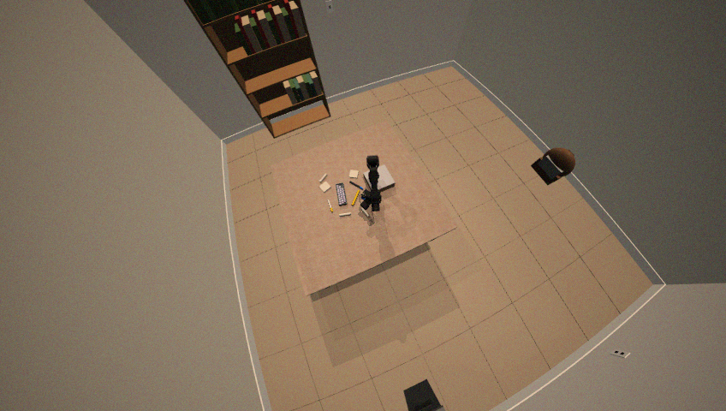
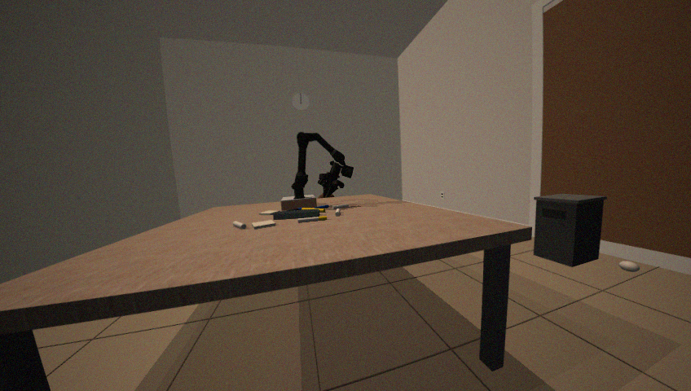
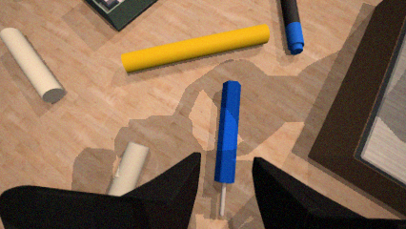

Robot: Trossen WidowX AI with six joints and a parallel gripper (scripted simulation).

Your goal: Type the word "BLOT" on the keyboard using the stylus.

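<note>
My gripper tip is 10 mm past the blue stylus and 60 mm above it. Also, from my gripper tip: yellow pen 80 mm ahead, 70 mm to the right, 60 mm below; cream pad 320 mm ahead, 270 mm to the right, 60 mm below.
</note>
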